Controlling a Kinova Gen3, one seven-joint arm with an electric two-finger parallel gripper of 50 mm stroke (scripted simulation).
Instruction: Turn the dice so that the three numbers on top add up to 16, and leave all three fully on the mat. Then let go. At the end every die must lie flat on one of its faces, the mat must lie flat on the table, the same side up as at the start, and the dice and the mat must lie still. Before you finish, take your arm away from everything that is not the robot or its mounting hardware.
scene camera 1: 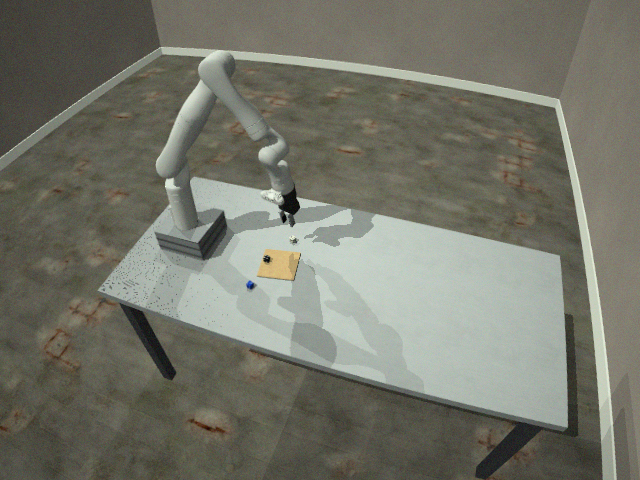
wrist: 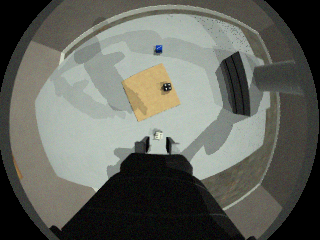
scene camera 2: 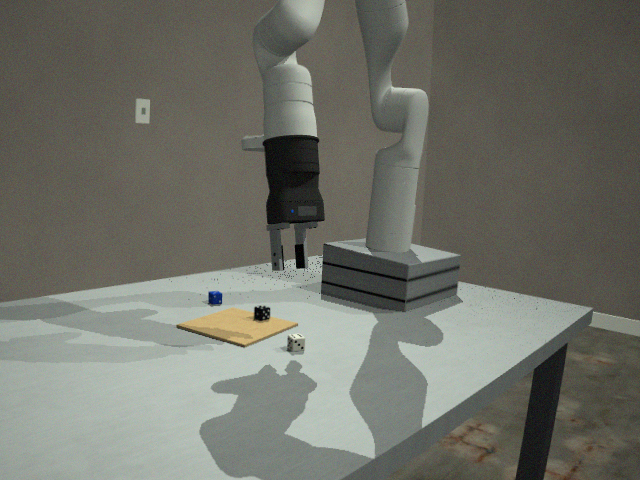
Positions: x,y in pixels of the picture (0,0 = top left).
Scene:
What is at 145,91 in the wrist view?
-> A tan square mat.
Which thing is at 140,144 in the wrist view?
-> My gripper.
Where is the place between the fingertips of my gripper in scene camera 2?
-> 290,269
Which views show the tan square mat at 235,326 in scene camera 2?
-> Scene camera 1, the wrist view and scene camera 2: all of them.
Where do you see a tan square mat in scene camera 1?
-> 283,264

